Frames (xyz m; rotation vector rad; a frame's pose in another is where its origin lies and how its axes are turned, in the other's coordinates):
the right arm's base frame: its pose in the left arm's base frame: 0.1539 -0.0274 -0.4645 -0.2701 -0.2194 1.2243
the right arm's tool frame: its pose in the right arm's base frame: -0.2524 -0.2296 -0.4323 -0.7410 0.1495 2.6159
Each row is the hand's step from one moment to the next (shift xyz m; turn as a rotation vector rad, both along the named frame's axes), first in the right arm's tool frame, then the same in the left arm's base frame.
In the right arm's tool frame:
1: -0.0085 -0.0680 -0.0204 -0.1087 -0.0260 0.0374
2: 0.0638 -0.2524 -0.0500 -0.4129 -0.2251 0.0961
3: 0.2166 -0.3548 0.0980 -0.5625 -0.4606 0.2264
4: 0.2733 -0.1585 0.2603 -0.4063 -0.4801 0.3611
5: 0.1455 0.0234 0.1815 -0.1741 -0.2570 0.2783
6: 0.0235 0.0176 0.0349 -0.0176 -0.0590 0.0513
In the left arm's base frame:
1: -0.0302 0.0584 -0.0281 0.0045 0.0779 0.0883
2: -0.1671 0.1458 -0.1453 -0.0404 0.3965 0.2675
3: -0.3896 0.0685 -0.1610 -0.2175 0.6154 0.3922
4: -0.3786 -0.1536 -0.0245 -0.3771 0.4834 0.3873
5: -0.1546 -0.1688 0.0477 -0.2715 0.2036 0.2422
6: -0.0190 -0.0384 0.0155 -0.0639 0.0359 0.0324

